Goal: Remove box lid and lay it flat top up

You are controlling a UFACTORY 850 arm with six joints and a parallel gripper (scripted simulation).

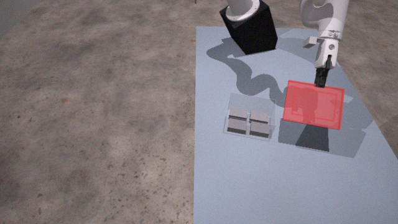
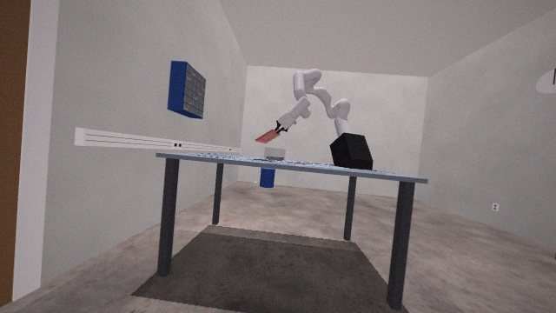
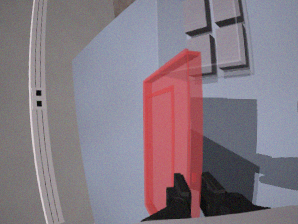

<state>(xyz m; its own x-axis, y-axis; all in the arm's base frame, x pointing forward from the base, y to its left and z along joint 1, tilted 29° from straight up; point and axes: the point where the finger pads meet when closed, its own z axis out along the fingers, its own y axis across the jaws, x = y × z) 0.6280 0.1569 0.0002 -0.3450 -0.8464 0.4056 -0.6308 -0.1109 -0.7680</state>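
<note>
Now: hand 60 mm short of the red translucent lid, 40 mm to the left of it and 50 mm above it. Round my hand: grey box (20 mm behind, 240 mm to the right, 180 mm below).
</note>
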